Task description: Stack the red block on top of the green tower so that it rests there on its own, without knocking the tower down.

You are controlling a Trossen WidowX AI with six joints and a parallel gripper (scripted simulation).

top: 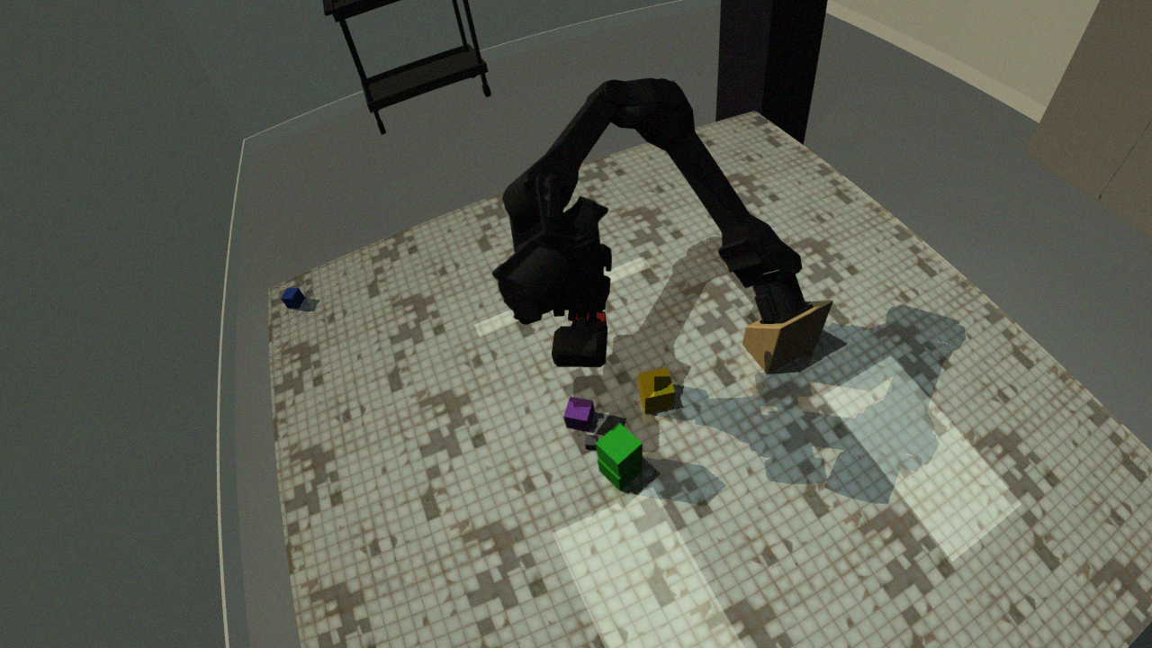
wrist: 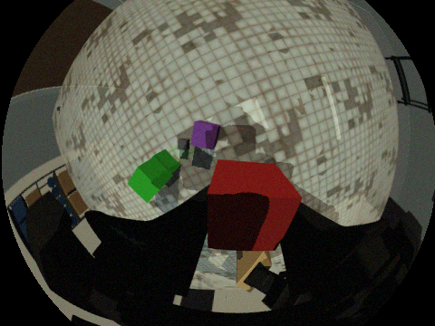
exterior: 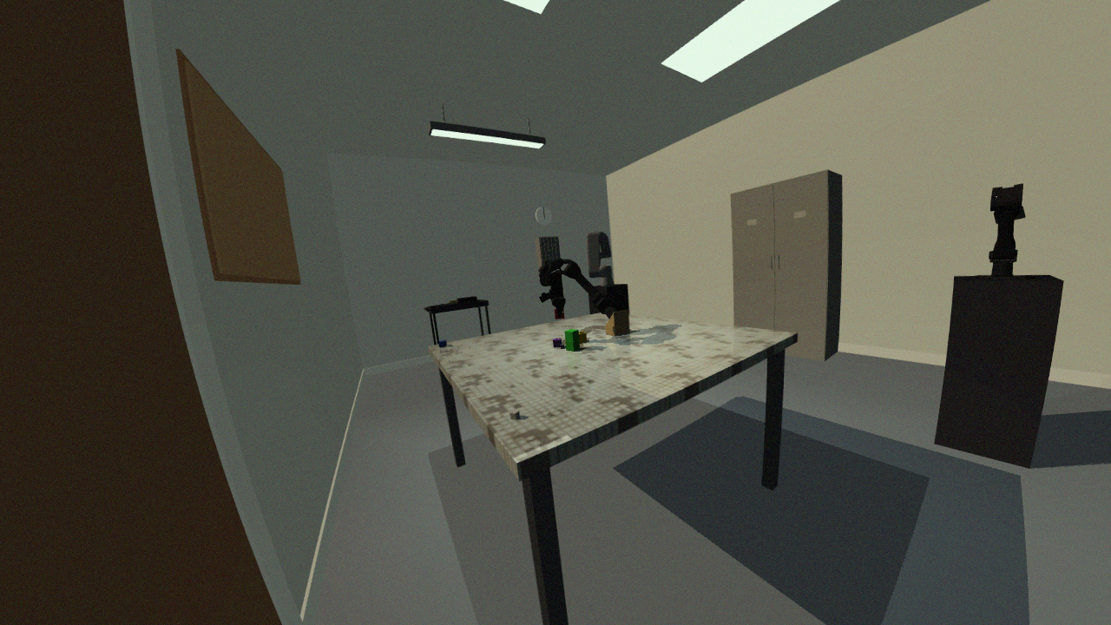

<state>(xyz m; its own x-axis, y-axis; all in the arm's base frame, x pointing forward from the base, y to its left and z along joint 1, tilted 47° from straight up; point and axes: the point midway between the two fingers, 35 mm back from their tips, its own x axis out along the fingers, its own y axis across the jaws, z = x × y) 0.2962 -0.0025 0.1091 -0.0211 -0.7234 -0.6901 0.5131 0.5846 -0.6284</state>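
Now: gripper tip 12 cm above the small grey block, 8 cm to the right of it and 5 cm short of it. The rest, counted from my gripper tip: purple block 11 cm below, 5 cm ahead, 3 cm to the left; red block 2 cm above; yellow block 11 cm below, 7 cm behind, 6 cm to the left.
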